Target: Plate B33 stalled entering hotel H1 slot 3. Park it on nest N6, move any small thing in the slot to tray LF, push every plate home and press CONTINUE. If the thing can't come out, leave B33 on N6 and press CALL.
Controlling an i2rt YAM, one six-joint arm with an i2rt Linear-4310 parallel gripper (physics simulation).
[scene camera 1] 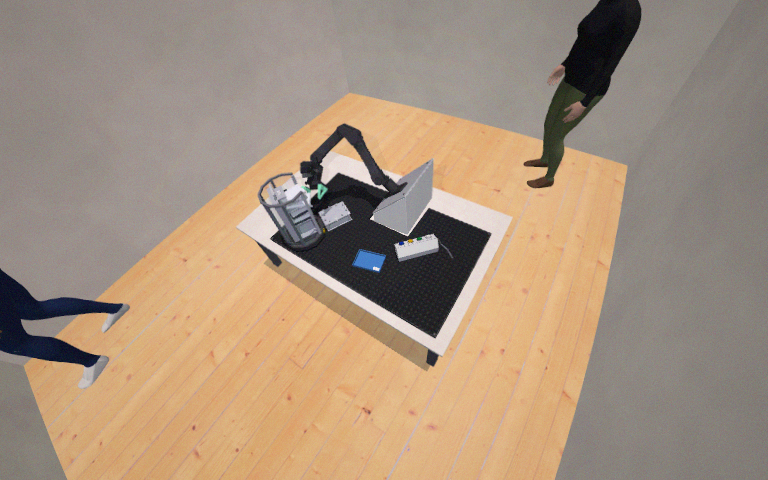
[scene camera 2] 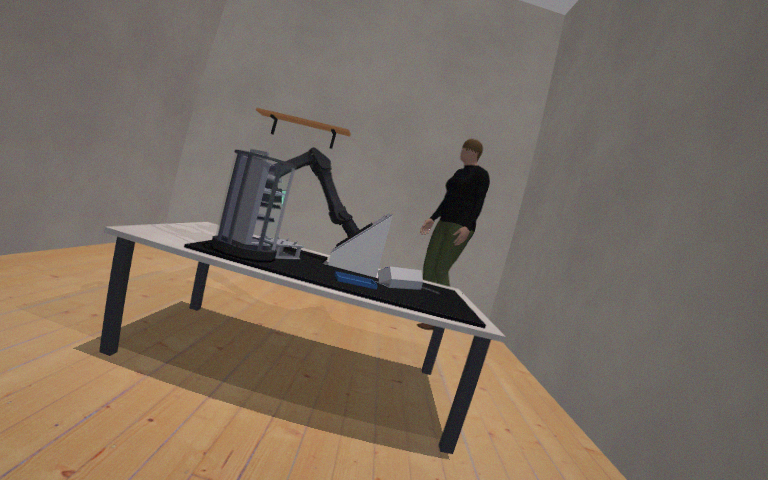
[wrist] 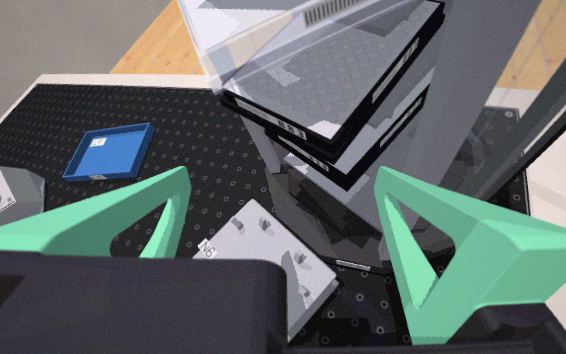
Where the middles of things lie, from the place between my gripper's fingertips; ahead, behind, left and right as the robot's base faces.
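Counted from my hand: round plate rack (scene camera 2: 258, 187), 20 mm to the right, 120 mm ahead; blue flat pad (wrist: 117, 153), well to the left, a good bit below, slightly ahead; blue tray (wrist: 69, 175), 60 mm ahead, 190 mm below, 420 mm to the left; clear well plate (wrist: 231, 49), 60 mm above, 80 mm ahead.
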